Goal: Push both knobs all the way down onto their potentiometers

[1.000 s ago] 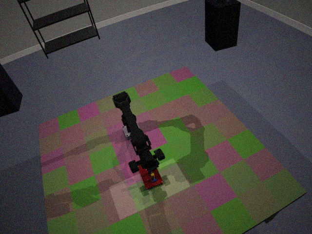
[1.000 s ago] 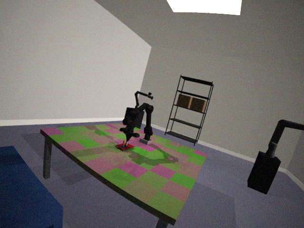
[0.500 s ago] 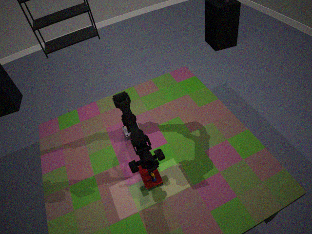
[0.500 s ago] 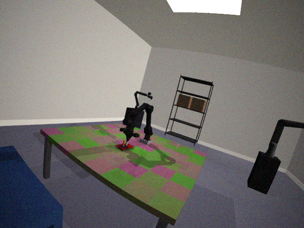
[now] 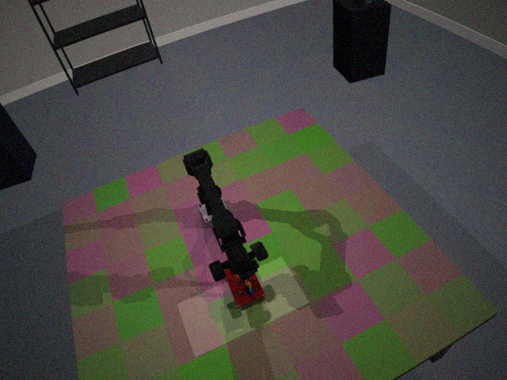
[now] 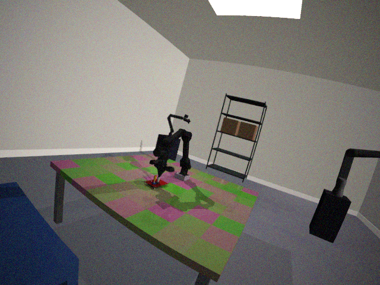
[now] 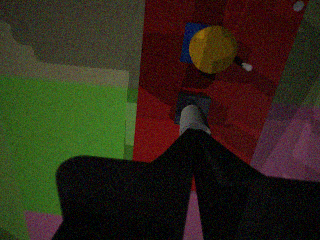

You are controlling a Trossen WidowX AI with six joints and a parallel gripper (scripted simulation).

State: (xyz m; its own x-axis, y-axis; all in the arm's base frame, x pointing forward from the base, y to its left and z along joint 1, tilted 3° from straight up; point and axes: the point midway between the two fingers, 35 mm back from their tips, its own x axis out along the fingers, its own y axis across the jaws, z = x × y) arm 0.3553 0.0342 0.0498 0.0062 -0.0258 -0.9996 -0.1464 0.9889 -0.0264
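The orange-topped knob is 50 mm ahead of my gripper tip and 10 mm to the left of it. The rest, counted from my gripper tip: white-topped knob 20 mm below; blue potentiometer 50 mm ahead, 10 mm to the left, 20 mm below.
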